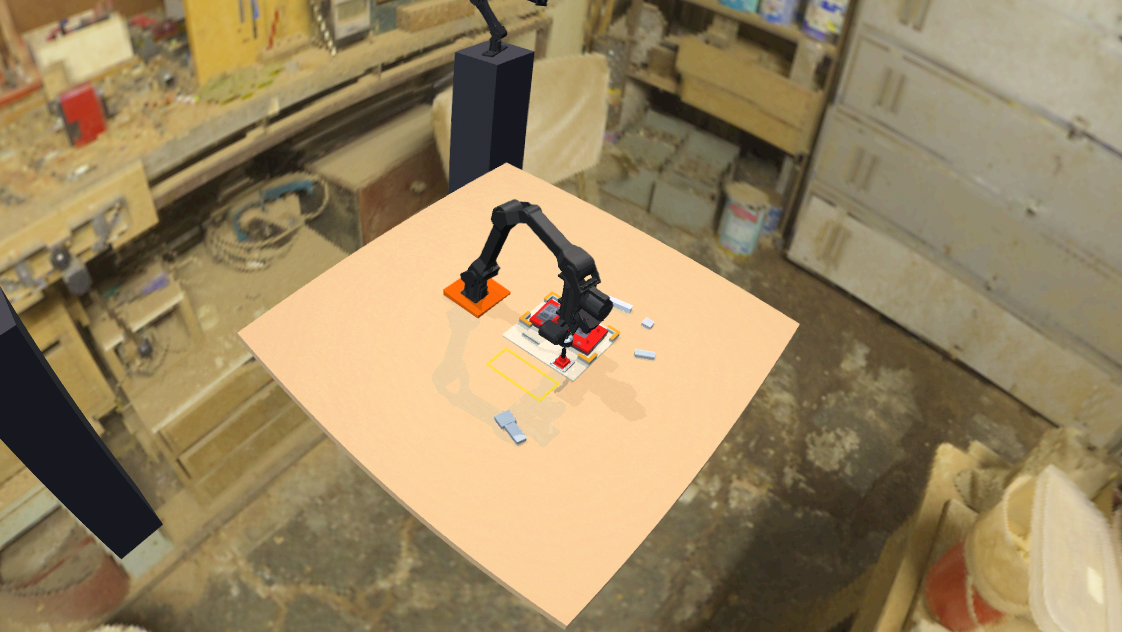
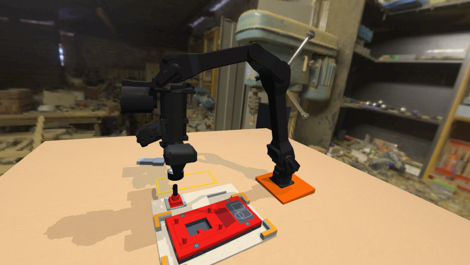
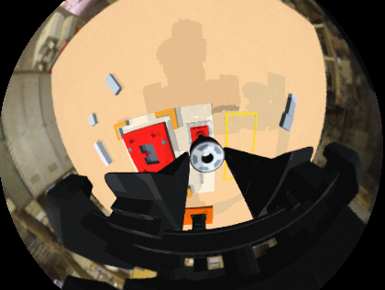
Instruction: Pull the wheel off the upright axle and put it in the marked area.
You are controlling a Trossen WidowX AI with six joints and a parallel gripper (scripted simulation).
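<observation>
Now: gripper tip 6 cm above the black upright axle. Also, from my gripper tip: wheel (right at my gripper tip).
</observation>
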